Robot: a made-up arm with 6 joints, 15 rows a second.
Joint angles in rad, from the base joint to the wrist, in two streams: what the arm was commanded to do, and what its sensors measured. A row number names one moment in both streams.
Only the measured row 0 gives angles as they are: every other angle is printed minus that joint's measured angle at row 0.
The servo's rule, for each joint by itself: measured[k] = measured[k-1] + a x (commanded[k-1-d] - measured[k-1]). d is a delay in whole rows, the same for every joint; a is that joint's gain. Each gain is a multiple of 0.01, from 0.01 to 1. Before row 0 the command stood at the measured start. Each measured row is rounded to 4 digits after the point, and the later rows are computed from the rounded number. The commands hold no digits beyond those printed.
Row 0, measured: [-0.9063 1.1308 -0.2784 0.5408 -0.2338 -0.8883]
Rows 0 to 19, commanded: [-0.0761 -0.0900 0.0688 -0.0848 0.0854 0.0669]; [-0.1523 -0.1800 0.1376 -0.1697 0.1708 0.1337]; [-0.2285 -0.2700 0.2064 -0.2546 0.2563 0.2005]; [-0.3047 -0.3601 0.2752 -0.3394 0.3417 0.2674]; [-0.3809 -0.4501 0.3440 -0.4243 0.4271 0.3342]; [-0.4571 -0.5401 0.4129 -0.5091 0.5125 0.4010]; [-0.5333 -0.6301 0.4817 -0.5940 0.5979 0.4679]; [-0.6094 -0.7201 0.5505 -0.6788 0.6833 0.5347]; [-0.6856 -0.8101 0.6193 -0.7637 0.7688 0.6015]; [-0.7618 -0.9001 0.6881 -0.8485 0.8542 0.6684]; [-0.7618 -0.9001 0.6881 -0.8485 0.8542 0.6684]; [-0.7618 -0.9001 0.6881 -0.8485 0.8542 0.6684]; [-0.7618 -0.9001 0.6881 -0.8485 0.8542 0.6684]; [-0.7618 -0.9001 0.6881 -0.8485 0.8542 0.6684]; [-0.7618 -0.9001 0.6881 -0.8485 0.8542 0.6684]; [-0.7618 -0.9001 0.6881 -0.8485 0.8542 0.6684]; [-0.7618 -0.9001 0.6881 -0.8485 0.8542 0.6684]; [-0.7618 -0.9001 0.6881 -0.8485 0.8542 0.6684]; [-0.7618 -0.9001 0.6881 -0.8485 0.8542 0.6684]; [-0.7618 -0.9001 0.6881 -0.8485 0.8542 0.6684]
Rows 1 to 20, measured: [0.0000 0.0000 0.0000 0.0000 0.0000 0.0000]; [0.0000 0.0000 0.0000 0.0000 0.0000 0.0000]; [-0.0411 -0.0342 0.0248 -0.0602 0.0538 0.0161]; [-0.1011 -0.0896 0.0654 -0.1379 0.1275 0.0443]; [-0.1699 -0.1582 0.1162 -0.2208 0.2086 0.0818]; [-0.2427 -0.2349 0.1734 -0.3050 0.2925 0.1263]; [-0.3173 -0.3167 0.2348 -0.3897 0.3773 0.1762]; [-0.3928 -0.4016 0.2989 -0.4745 0.4625 0.2302]; [-0.4687 -0.4884 0.3647 -0.5593 0.5478 0.2872]; [-0.5447 -0.5764 0.4316 -0.6441 0.6332 0.3466]; [-0.6208 -0.6652 0.4992 -0.7290 0.7186 0.4078]; [-0.6969 -0.7545 0.5672 -0.8138 0.8040 0.4703]; [-0.7319 -0.8098 0.6107 -0.8384 0.8356 0.5178]; [-0.7480 -0.8441 0.6386 -0.8456 0.8473 0.5539]; [-0.7555 -0.8654 0.6564 -0.8477 0.8516 0.5814]; [-0.7589 -0.8786 0.6678 -0.8483 0.8532 0.6023]; [-0.7605 -0.8868 0.6751 -0.8484 0.8538 0.6182]; [-0.7612 -0.8919 0.6798 -0.8485 0.8541 0.6302]; [-0.7615 -0.8950 0.6828 -0.8485 0.8542 0.6394]; [-0.7617 -0.8969 0.6847 -0.8485 0.8542 0.6464]
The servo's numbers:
d 2
a 0.54 0.38 0.36 0.71 0.63 0.24

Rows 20 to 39, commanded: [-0.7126 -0.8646 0.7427 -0.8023 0.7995 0.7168]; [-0.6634 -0.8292 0.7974 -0.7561 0.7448 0.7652]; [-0.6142 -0.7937 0.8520 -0.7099 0.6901 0.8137]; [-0.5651 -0.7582 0.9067 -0.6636 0.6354 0.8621]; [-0.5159 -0.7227 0.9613 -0.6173 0.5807 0.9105]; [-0.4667 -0.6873 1.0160 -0.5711 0.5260 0.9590]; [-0.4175 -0.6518 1.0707 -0.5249 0.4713 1.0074]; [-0.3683 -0.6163 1.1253 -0.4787 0.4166 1.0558]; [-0.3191 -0.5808 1.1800 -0.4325 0.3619 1.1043]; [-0.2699 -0.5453 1.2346 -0.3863 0.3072 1.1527]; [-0.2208 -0.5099 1.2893 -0.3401 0.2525 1.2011]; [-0.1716 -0.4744 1.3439 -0.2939 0.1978 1.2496]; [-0.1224 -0.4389 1.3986 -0.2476 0.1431 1.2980]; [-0.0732 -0.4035 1.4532 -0.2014 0.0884 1.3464]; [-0.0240 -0.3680 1.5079 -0.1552 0.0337 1.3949]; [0.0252 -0.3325 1.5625 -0.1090 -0.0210 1.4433]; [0.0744 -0.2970 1.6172 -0.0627 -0.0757 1.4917]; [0.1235 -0.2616 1.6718 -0.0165 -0.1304 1.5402]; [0.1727 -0.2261 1.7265 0.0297 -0.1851 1.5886]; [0.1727 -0.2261 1.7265 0.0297 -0.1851 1.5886]
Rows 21 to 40, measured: [-0.7618 -0.8981 0.6859 -0.8485 0.8542 0.6517]; [-0.7618 -0.8989 0.6867 -0.8485 0.8542 0.6557]; [-0.7352 -0.8859 0.7069 -0.8157 0.8197 0.6704]; [-0.6964 -0.8644 0.7395 -0.7734 0.7725 0.6932]; [-0.6520 -0.8375 0.7800 -0.7283 0.7206 0.7221]; [-0.6051 -0.8074 0.8256 -0.6824 0.6669 0.7557]; [-0.5569 -0.7752 0.8745 -0.6362 0.6126 0.7929]; [-0.5082 -0.7418 0.9254 -0.5900 0.5580 0.8328]; [-0.4592 -0.7076 0.9777 -0.5438 0.5034 0.8747]; [-0.4101 -0.6729 1.0308 -0.4976 0.4487 0.9182]; [-0.3610 -0.6379 1.0845 -0.4514 0.3940 0.9629]; [-0.3118 -0.6027 1.1385 -0.4052 0.3393 1.0085]; [-0.2627 -0.5674 1.1928 -0.3590 0.2846 1.0547]; [-0.2135 -0.5321 1.2472 -0.3128 0.2299 1.1015]; [-0.1643 -0.4967 1.3017 -0.2665 0.1752 1.1487]; [-0.1151 -0.4613 1.3562 -0.2203 0.1205 1.1961]; [-0.0659 -0.4258 1.4108 -0.1741 0.0658 1.2438]; [-0.0167 -0.3903 1.4654 -0.1279 0.0111 1.2917]; [0.0325 -0.3548 1.5200 -0.0816 -0.0436 1.3397]; [0.0816 -0.3194 1.5746 -0.0354 -0.0983 1.3878]
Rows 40 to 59, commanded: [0.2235 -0.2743 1.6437 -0.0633 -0.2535 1.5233]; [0.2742 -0.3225 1.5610 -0.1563 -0.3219 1.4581]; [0.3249 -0.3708 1.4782 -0.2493 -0.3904 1.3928]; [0.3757 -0.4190 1.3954 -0.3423 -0.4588 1.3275]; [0.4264 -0.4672 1.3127 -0.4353 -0.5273 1.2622]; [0.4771 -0.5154 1.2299 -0.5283 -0.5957 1.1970]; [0.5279 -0.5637 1.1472 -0.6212 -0.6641 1.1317]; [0.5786 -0.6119 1.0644 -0.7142 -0.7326 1.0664]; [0.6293 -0.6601 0.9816 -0.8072 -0.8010 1.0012]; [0.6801 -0.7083 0.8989 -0.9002 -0.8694 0.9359]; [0.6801 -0.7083 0.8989 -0.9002 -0.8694 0.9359]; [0.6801 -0.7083 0.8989 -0.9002 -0.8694 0.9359]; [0.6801 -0.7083 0.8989 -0.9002 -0.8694 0.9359]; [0.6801 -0.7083 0.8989 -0.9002 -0.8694 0.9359]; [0.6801 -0.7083 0.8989 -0.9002 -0.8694 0.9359]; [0.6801 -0.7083 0.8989 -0.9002 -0.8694 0.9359]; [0.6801 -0.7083 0.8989 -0.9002 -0.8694 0.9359]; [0.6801 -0.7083 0.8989 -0.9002 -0.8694 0.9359]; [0.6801 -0.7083 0.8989 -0.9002 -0.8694 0.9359]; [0.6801 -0.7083 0.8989 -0.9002 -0.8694 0.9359]
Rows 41 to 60, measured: [0.1308 -0.2839 1.6293 0.0108 -0.1530 1.4360]; [0.1534 -0.2619 1.6643 0.0242 -0.1732 1.4726]; [0.1913 -0.2666 1.6569 -0.0379 -0.2238 1.4848]; [0.2361 -0.2878 1.6224 -0.1220 -0.2856 1.4784]; [0.2841 -0.3193 1.5705 -0.2124 -0.3516 1.4579]; [0.3336 -0.3572 1.5075 -0.3046 -0.4191 1.4266]; [0.3837 -0.3990 1.4374 -0.3974 -0.4873 1.3871]; [0.4341 -0.4432 1.3627 -0.4903 -0.5556 1.3415]; [0.4848 -0.4890 1.2851 -0.5832 -0.6240 1.2911]; [0.5355 -0.5357 1.2056 -0.6762 -0.6924 1.2372]; [0.5862 -0.5830 1.1250 -0.7692 -0.7608 1.1806]; [0.6369 -0.6306 1.0436 -0.8622 -0.8292 1.1219]; [0.6602 -0.6601 0.9915 -0.8892 -0.8545 1.0773]; [0.6709 -0.6784 0.9582 -0.8970 -0.8639 1.0434]; [0.6759 -0.6898 0.9369 -0.8993 -0.8674 1.0176]; [0.6782 -0.6968 0.9232 -0.8999 -0.8687 0.9980]; [0.6792 -0.7012 0.9145 -0.9001 -0.8691 0.9831]; [0.6797 -0.7039 0.9089 -0.9002 -0.8693 0.9718]; [0.6799 -0.7056 0.9053 -0.9002 -0.8694 0.9632]; [0.6800 -0.7066 0.9030 -0.9002 -0.8694 0.9566]
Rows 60 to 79, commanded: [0.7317 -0.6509 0.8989 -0.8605 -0.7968 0.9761]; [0.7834 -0.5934 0.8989 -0.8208 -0.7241 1.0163]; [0.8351 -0.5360 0.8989 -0.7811 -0.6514 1.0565]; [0.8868 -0.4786 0.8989 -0.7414 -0.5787 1.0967]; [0.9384 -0.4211 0.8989 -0.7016 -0.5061 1.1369]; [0.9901 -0.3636 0.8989 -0.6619 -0.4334 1.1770]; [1.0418 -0.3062 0.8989 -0.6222 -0.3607 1.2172]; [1.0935 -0.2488 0.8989 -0.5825 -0.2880 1.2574]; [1.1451 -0.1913 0.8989 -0.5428 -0.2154 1.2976]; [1.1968 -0.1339 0.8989 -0.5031 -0.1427 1.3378]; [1.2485 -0.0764 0.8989 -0.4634 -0.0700 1.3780]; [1.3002 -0.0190 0.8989 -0.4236 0.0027 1.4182]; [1.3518 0.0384 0.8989 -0.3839 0.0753 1.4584]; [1.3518 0.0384 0.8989 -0.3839 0.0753 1.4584]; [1.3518 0.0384 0.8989 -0.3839 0.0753 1.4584]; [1.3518 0.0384 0.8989 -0.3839 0.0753 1.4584]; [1.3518 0.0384 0.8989 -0.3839 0.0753 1.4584]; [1.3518 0.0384 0.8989 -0.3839 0.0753 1.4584]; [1.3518 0.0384 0.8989 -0.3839 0.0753 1.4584]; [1.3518 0.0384 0.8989 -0.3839 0.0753 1.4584]
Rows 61 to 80, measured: [0.6801 -0.7072 0.9015 -0.9002 -0.8694 0.9516]; [0.6801 -0.7076 0.9006 -0.9002 -0.8694 0.9478]; [0.7080 -0.6861 0.9000 -0.8720 -0.8237 0.9546]; [0.7487 -0.6509 0.8996 -0.8356 -0.7610 0.9694]; [0.7954 -0.6072 0.8993 -0.7969 -0.6920 0.9903]; [0.8448 -0.5583 0.8992 -0.7575 -0.6206 1.0158]; [0.8953 -0.5062 0.8991 -0.7178 -0.5485 1.0449]; [0.9465 -0.4520 0.8990 -0.6781 -0.4760 1.0766]; [0.9980 -0.3966 0.8990 -0.6384 -0.4034 1.1103]; [1.0496 -0.3404 0.8990 -0.5987 -0.3307 1.1456]; [1.1012 -0.2837 0.8990 -0.5590 -0.2581 1.1821]; [1.1528 -0.2268 0.8990 -0.5193 -0.1854 1.2195]; [1.2045 -0.1696 0.8990 -0.4796 -0.1127 1.2575]; [1.2562 -0.1124 0.8990 -0.4398 -0.0400 1.2961]; [1.3078 -0.0551 0.8990 -0.4001 0.0326 1.3351]; [1.3316 -0.0196 0.8990 -0.3886 0.0595 1.3647]; [1.3425 0.0024 0.8990 -0.3853 0.0695 1.3872]; [1.3475 0.0161 0.8990 -0.3843 0.0732 1.4043]; [1.3498 0.0246 0.8990 -0.3840 0.0745 1.4173]; [1.3509 0.0298 0.8990 -0.3839 0.0750 1.4272]
